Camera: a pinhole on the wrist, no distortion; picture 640 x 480 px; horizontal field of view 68.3 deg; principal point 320.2 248.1 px. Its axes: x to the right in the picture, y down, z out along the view. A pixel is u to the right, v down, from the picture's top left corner.
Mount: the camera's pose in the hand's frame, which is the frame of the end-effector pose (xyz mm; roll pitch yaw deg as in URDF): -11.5 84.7 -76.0 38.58 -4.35 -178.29
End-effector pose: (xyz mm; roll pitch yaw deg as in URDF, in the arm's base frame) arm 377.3 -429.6 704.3 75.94 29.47 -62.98
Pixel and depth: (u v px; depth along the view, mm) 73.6 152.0 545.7
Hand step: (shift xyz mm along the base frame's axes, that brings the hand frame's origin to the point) 129.9 -528.2 353.4
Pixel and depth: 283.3 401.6 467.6
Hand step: -174.0 -332.2 272.6
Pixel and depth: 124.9 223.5 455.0
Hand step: 44.6 -410.1 289.9
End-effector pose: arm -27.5 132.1 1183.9 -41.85 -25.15 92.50
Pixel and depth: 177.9 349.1 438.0
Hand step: -429.3 95.0 98.3
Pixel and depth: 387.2 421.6 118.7
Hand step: -122.6 -2.8 -53.5
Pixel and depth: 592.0 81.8 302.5
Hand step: -328.7 -111.8 -217.2
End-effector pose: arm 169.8 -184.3 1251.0 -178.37 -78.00 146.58
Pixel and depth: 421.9 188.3 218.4
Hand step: 69.2 240.7 -68.6
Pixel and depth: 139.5 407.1 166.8
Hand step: -3.4 175.4 43.2
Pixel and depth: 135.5 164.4 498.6
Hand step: 12.3 547.9 139.5
